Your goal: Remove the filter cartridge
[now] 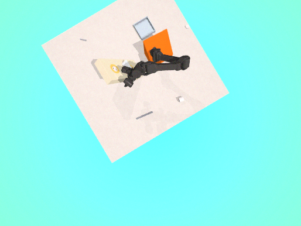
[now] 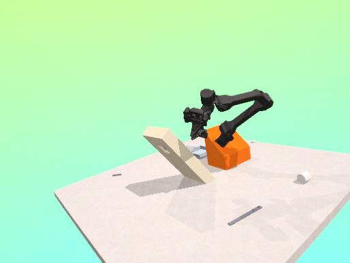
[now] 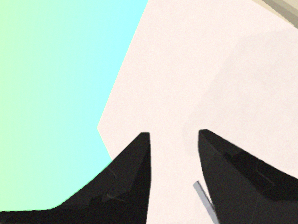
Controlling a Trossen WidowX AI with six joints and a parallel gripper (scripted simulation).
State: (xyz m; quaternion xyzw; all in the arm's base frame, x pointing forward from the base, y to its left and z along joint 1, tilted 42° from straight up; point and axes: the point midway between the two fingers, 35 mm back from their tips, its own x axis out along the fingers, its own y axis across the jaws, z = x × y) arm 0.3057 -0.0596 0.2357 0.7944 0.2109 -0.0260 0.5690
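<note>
Right now my gripper tip is 16 cm to the left of the round filter cartridge, 4 cm above it and 1 cm past it. Also, from my gripper tip: small grey bar: 66 cm to the right, 28 cm below, 5 cm ahead; then cream service panel: 15 cm to the right, 11 cm below, 5 cm behind; then grey tray: 47 cm behind, 38 cm to the right, 27 cm below.
</note>
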